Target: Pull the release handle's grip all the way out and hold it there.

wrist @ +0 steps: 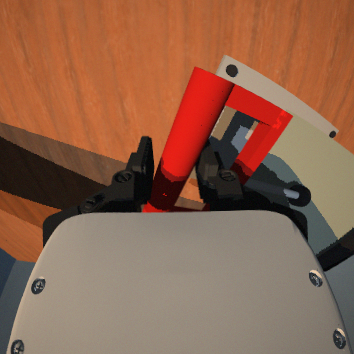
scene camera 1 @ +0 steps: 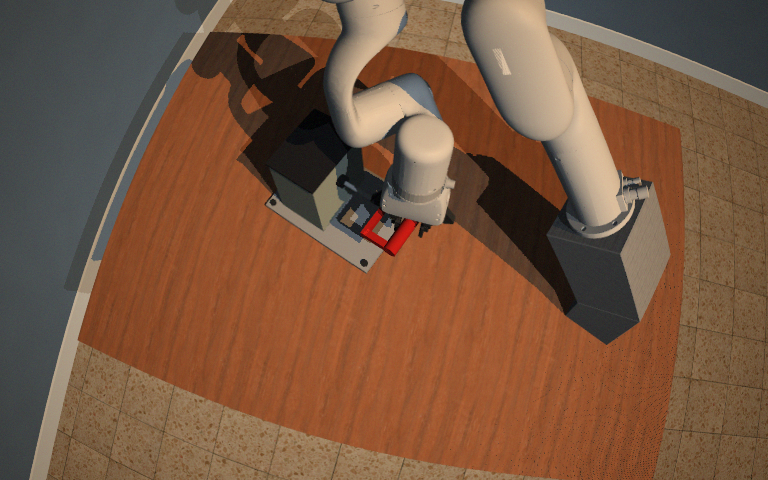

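The release handle's red grip [scene camera 1: 401, 238] [wrist: 192, 132] is a thick round bar joined to a red rectangular frame [scene camera 1: 374, 224] [wrist: 254, 104]. The frame stands out from the housing [scene camera 1: 308, 153] [wrist: 315, 165], a pale box with a dark top, on a grey base plate [scene camera 1: 339, 246] [wrist: 277, 92]. The grip's outer end reaches past the plate's edge. In the wrist view my gripper [wrist: 174, 151] has one black finger on each side of the grip and is shut on it; the grip runs slanted between the fingers. In the scene view the wrist hides most of the fingers. The grip's far end is hidden under the gripper body.
A dark rod with a round black knob [scene camera 1: 342, 181] [wrist: 300, 195] stands out beside the red frame. The housing is close to my wrist. The arm's grey pedestal [scene camera 1: 611, 266] stands at the right of the wooden table [scene camera 1: 339, 350] [wrist: 100, 60]. The arm's shadow crosses the table.
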